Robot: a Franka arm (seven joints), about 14 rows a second.
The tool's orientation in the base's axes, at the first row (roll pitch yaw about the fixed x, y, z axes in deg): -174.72, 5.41, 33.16
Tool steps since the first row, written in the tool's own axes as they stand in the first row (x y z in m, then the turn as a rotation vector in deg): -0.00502, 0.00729, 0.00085, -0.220, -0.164, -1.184; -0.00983, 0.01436, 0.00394, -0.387, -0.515, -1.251; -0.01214, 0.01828, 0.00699, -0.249, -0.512, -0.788; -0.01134, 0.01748, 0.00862, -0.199, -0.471, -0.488; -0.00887, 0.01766, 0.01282, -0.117, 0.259, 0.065; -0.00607, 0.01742, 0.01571, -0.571, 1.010, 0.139; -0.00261, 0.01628, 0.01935, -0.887, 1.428, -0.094
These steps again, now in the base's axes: -0.00038, -0.00882, -0.00104, -0.119, -0.013, 1.209; -0.00098, -0.01729, -0.00429, -0.438, 0.189, 1.324; -0.00120, -0.02176, -0.00746, -0.381, 0.273, 0.852; -0.00117, -0.02061, -0.00908, -0.356, 0.274, 0.546; 0.00045, -0.01931, -0.01349, 0.033, -0.279, -0.077; 0.00228, -0.01751, -0.01660, 0.049, -1.154, -0.176; 0.00408, -0.01457, -0.02043, 0.040, -1.683, 0.046
